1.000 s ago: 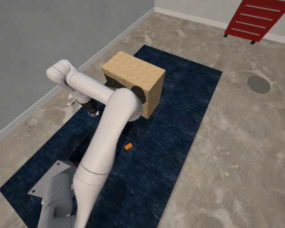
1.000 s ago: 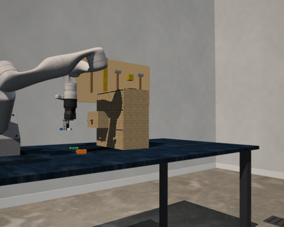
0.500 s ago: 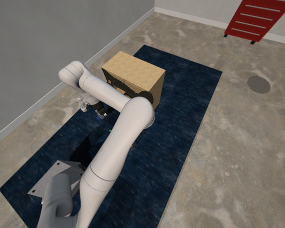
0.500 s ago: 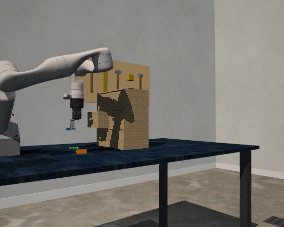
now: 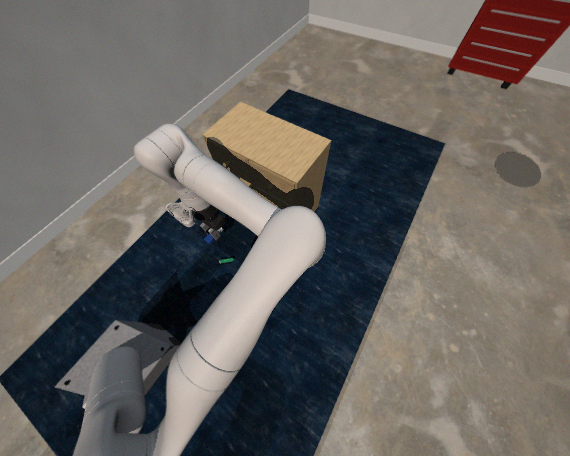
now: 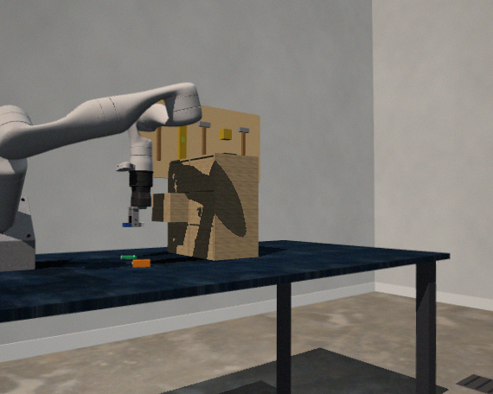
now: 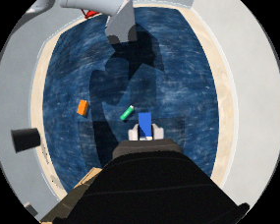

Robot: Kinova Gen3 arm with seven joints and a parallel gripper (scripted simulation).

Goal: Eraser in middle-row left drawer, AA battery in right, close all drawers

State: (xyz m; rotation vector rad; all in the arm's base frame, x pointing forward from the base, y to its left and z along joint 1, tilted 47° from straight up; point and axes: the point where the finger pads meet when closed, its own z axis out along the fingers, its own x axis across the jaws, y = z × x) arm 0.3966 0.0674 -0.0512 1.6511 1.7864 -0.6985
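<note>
Now: hand 30 mm past the green AA battery, 50 mm to the left of it and 110 mm above it. Round my hand: white eraser (10 mm ahead, 10 mm below); orange block (60 mm behind, 210 mm to the right, 110 mm below).
</note>
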